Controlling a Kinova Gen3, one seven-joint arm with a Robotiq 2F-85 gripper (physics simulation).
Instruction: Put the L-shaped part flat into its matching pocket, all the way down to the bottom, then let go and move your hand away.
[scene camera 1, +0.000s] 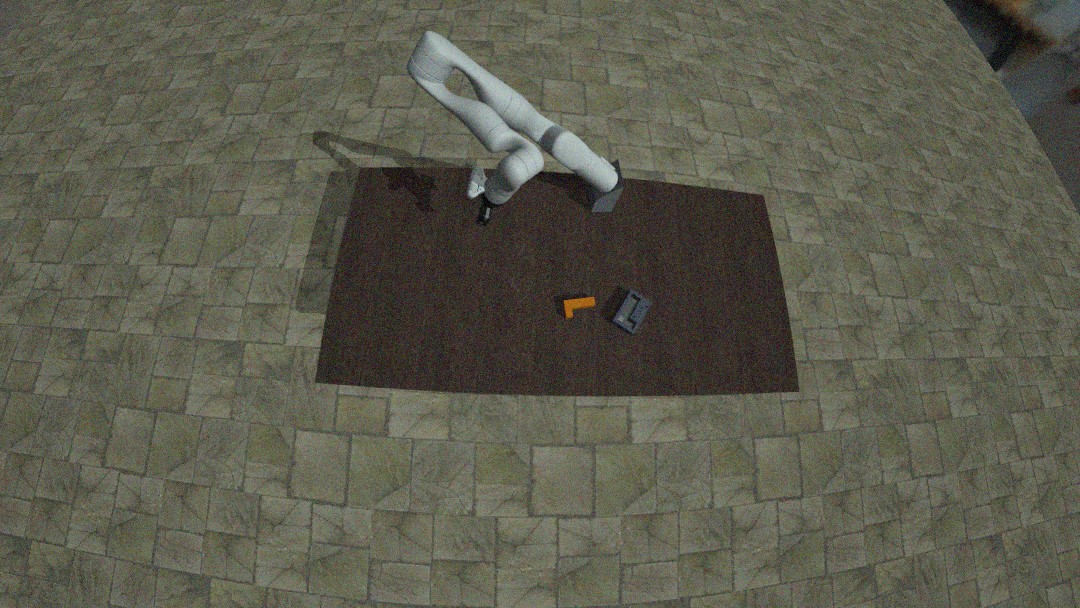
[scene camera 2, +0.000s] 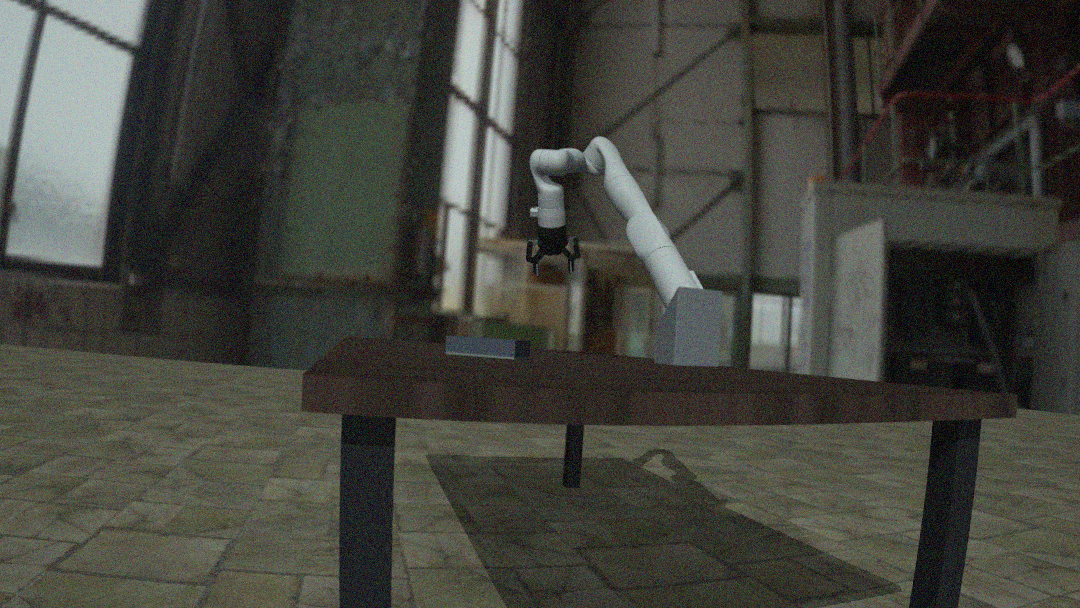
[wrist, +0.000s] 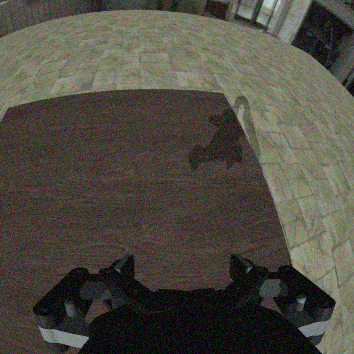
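Pixels of known places: gripper, between the fingertips: (scene camera 1: 482, 206) (scene camera 2: 553, 274) (wrist: 182, 265); arm's base, origin of its link: (scene camera 1: 607, 180) (scene camera 2: 687, 308).
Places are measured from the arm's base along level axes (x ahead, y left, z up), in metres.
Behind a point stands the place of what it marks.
Observation:
The orange L-shaped part (scene camera 1: 578, 304) {x 0.460, y -0.058, z -0.099 m} lies on the table in scene camera 1, to the left of the grey pocket block. The grey pocket block (scene camera 1: 643, 311) {x 0.457, y 0.179, z -0.093 m} (scene camera 2: 483, 347) {x 0.475, y 0.183, z -0.110 m} rests on the table, with a recess in its top and nothing orange in it. The L-shaped part does not show in scene camera 2 or in the wrist view. My gripper (scene camera 1: 483, 222) {x 0.237, y -0.414, z 0.091 m} (scene camera 2: 553, 269) {x 0.237, y -0.414, z 0.091 m} (wrist: 182, 265) {x 0.237, y -0.414, z 0.091 m} is open and empty. It points down, high above the table, toward the back and well left of the part in scene camera 1.
The dark brown table (scene camera 1: 453, 339) {x 0.632, y -0.475, z -0.129 m} (scene camera 2: 604, 400) {x 0.425, y 0.852, z -0.138 m} (wrist: 125, 190) {x 0.310, y -0.591, z -0.129 m} carries the arm's grey base block (scene camera 1: 606, 200) {x 0.055, y 0.011, z -0.045 m} (scene camera 2: 689, 328) {x 0.012, y 0.047, z -0.046 m} at its back edge. The arm's shadow (wrist: 222, 145) {x 0.041, y -0.736, z -0.129 m} falls across the table and the tiled floor. The table's side edge shows at the right in the wrist view.

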